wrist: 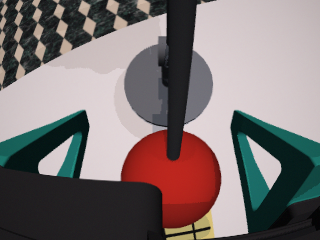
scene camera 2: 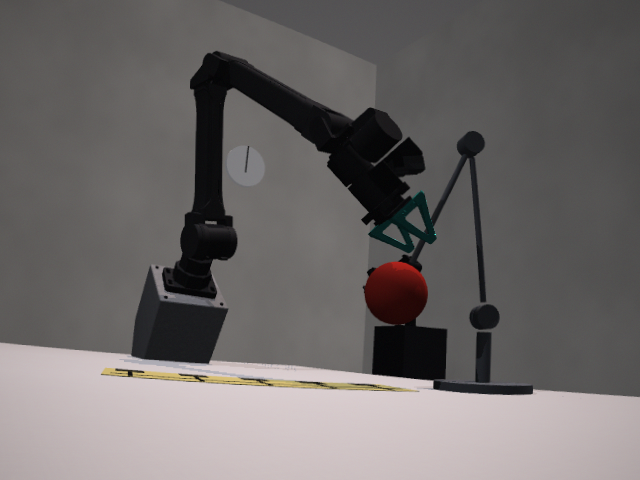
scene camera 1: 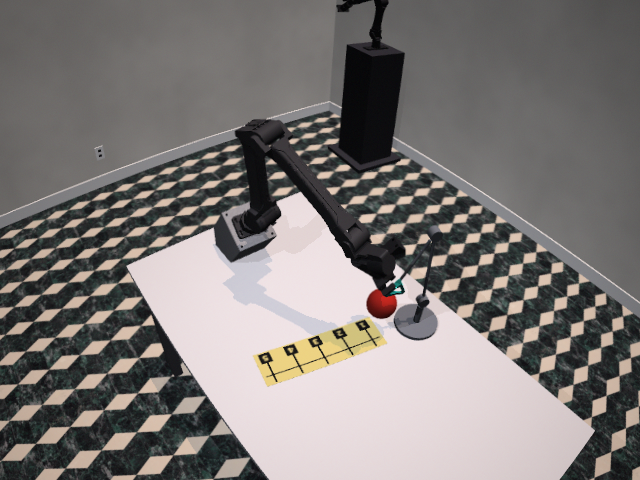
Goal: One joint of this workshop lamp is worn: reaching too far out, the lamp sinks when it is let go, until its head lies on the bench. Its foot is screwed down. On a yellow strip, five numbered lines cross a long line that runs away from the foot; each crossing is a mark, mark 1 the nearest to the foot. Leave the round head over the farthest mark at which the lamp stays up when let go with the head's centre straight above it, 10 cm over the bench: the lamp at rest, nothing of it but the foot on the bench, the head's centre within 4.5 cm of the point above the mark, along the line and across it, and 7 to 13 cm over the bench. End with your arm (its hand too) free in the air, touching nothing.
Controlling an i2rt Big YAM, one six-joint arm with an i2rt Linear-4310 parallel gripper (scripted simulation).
Scene:
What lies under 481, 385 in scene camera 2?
A round grey foot.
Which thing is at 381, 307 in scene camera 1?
A round red head.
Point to a round grey foot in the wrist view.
146, 90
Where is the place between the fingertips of my gripper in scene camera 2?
422, 246

